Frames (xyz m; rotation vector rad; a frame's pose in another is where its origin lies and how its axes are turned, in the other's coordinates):
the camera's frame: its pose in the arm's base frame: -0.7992 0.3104 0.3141 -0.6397 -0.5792 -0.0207
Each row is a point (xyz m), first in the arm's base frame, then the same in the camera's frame.
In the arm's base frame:
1: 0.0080 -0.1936 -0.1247
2: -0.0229 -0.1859 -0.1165
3: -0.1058 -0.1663 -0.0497
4: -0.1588 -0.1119 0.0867
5: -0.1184 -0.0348 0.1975
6: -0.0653 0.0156 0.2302
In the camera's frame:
1: 0.3748 -0.0072 -0.9786
2: 0.3542 -0.0115 -0.9533
3: 0.3220 -0.0488 -0.8569
4: 0.3562 -0.0911 -0.7106
5: 0.4594 -0.0829 -0.6151
6: 0.5289 -0.0502 -0.5919

